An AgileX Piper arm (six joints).
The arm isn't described. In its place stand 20 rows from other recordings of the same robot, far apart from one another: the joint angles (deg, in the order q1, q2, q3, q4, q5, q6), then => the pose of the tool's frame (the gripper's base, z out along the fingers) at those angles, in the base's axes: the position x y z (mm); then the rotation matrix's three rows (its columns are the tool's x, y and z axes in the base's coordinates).
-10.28, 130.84, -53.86, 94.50, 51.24, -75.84 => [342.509 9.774 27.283], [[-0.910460 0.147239 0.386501], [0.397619 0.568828 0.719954], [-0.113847 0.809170 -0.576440]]
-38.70, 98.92, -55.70, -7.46, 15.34, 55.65 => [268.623 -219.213 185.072], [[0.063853 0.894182 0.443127], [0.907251 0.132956 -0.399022], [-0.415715 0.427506 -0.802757]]
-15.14, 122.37, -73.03, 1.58, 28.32, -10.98 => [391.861 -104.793 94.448], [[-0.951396 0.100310 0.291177], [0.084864 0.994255 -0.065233], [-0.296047 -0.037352 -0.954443]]
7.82, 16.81, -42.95, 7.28, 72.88, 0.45 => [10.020 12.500 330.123], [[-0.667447 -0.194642 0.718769], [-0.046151 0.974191 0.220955], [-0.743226 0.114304 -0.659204]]
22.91, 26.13, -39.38, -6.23, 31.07, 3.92 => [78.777 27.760 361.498], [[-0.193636 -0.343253 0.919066], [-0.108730 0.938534 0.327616], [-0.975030 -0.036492 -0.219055]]
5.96, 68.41, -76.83, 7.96, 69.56, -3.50 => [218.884 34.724 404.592], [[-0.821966 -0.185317 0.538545], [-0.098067 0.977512 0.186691], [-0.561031 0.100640 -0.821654]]
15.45, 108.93, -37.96, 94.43, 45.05, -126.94 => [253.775 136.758 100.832], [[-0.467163 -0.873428 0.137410], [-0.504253 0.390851 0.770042], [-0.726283 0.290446 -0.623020]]
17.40, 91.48, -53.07, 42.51, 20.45, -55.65 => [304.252 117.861 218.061], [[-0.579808 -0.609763 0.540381], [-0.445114 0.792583 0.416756], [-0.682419 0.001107 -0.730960]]
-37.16, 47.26, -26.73, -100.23, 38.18, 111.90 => [90.709 -138.212 301.113], [[0.045792 0.964639 0.259566], [0.120573 0.252602 -0.960028], [-0.991648 0.075258 -0.104742]]
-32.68, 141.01, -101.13, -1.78, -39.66, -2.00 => [466.207 -296.926 152.850], [[0.039005 0.526415 0.849332], [-0.094858 0.848091 -0.521290], [-0.994726 -0.060233 0.083015]]
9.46, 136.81, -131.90, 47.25, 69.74, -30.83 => [497.339 146.422 252.587], [[-0.772460 -0.592225 0.229293], [-0.260028 0.624351 0.736594], [-0.579389 0.509367 -0.636281]]
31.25, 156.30, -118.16, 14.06, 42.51, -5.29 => [436.493 282.344 -4.156], [[-0.871027 -0.471995 0.136135], [-0.424581 0.862735 0.274626], [-0.247070 0.181406 -0.951866]]
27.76, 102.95, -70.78, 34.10, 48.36, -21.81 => [302.673 202.398 216.896], [[-0.854623 -0.513381 0.077839], [-0.406659 0.754964 0.514450], [-0.322875 0.408007 -0.853980]]
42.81, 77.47, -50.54, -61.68, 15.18, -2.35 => [230.294 184.735 290.492], [[0.296585 -0.551917 0.779375], [-0.908906 0.087368 0.407747], [-0.293135 -0.829310 -0.475729]]
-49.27, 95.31, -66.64, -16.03, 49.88, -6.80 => [200.704 -262.543 235.269], [[-0.826444 0.562080 0.032505], [0.514613 0.777549 -0.361375], [-0.228396 -0.281929 -0.931854]]
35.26, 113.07, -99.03, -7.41, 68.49, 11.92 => [346.827 231.832 261.825], [[-0.874662 -0.417361 0.246528], [-0.424203 0.905154 0.027349], [-0.234560 -0.080657 -0.968750]]
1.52, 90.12, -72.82, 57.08, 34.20, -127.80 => [355.231 52.378 330.169], [[0.276548 -0.624748 0.730213], [-0.847913 0.198989 0.491372], [-0.452288 -0.755045 -0.474702]]
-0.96, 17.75, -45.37, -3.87, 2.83, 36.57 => [21.135 -0.657 444.761], [[0.428652 -0.251892 0.867645], [0.533199 0.845801 -0.017872], [-0.729353 0.470289 0.496863]]
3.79, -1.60, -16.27, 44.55, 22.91, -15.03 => [24.476 26.528 280.721], [[-0.058351 -0.346084 0.936387], [0.436379 0.834783 0.335725], [-0.897869 0.428210 0.102313]]
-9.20, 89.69, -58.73, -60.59, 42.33, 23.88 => [306.821 -103.772 259.086], [[-0.904716 0.074679 0.419418], [-0.248637 0.706881 -0.662193], [-0.345930 -0.703379 -0.620959]]
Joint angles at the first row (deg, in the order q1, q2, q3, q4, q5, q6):
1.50 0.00 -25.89 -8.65 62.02 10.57
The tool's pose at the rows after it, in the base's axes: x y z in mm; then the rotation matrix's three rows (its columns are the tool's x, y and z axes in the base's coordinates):
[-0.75 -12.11 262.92], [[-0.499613 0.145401 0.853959], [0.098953 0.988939 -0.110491], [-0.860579 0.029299 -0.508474]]
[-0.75 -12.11 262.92], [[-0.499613 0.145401 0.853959], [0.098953 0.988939 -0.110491], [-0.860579 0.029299 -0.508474]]
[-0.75 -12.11 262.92], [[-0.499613 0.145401 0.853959], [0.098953 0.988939 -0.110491], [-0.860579 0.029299 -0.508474]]
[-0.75 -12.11 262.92], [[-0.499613 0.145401 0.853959], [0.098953 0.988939 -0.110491], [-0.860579 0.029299 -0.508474]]
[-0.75 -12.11 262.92], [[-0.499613 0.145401 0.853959], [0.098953 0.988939 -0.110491], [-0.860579 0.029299 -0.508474]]
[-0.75 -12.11 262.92], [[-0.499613 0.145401 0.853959], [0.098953 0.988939 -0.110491], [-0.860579 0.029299 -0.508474]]
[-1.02 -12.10 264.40], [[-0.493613 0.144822 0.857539], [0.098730 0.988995 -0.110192], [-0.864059 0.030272 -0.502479]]
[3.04 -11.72 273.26], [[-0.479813 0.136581 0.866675], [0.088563 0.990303 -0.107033], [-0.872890 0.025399 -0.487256]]
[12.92 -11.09 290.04], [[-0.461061 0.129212 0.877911], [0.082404 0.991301 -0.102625], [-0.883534 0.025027 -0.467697]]
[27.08 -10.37 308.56], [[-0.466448 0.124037 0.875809], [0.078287 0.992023 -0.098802], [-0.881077 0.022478 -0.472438]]
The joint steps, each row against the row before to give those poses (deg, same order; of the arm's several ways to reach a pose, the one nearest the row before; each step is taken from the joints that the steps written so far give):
0.00 0.00 0.00 0.00 0.00 0.00
0.00 0.00 0.00 0.00 0.00 0.00
0.00 0.00 0.00 0.00 0.00 0.00
0.00 0.00 0.00 0.00 0.00 0.00
0.00 0.00 0.00 0.00 0.00 0.00
0.00 0.00 0.00 0.00 0.00 0.00
0.00 0.02 -0.25 0.00 -0.17 0.00
0.00 2.00 -1.34 0.06 -1.68 -0.42
0.00 4.38 -2.64 -0.01 -3.03 0.00
0.00 5.88 -3.45 0.06 -2.13 0.00

